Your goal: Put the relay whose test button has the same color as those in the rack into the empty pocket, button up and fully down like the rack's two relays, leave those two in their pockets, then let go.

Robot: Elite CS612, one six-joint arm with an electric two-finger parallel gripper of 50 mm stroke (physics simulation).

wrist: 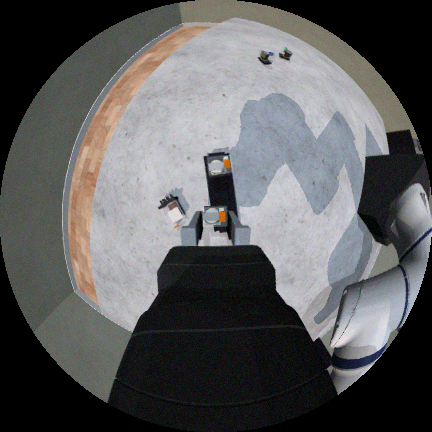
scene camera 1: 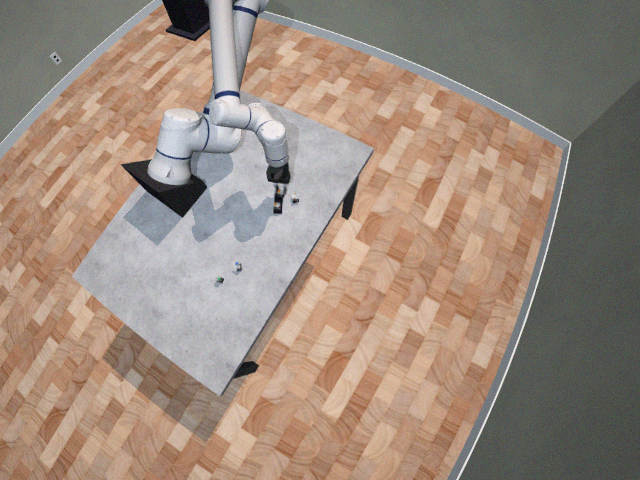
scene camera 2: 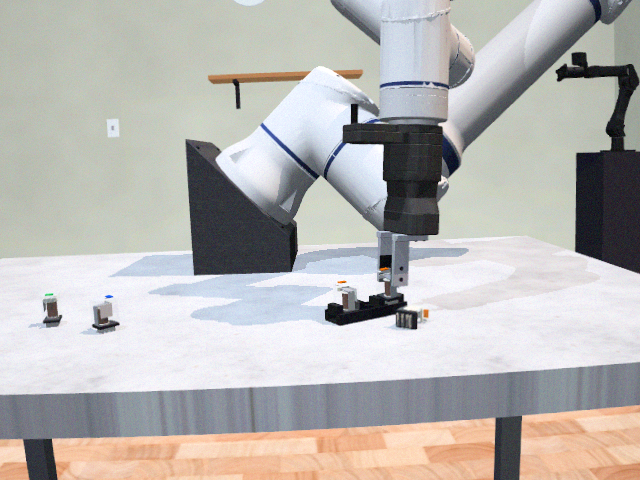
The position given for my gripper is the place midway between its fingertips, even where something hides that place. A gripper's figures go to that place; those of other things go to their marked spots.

Scene:
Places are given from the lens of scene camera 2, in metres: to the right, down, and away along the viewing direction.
my gripper point(scene camera 2: 392, 283): 0.09, 0.06, 0.78
blue-button relay point(scene camera 2: 104, 310): -0.27, 0.09, 0.74
orange-button relay point(scene camera 2: 412, 316): 0.11, 0.09, 0.71
black rack point(scene camera 2: 375, 308): 0.07, 0.09, 0.77

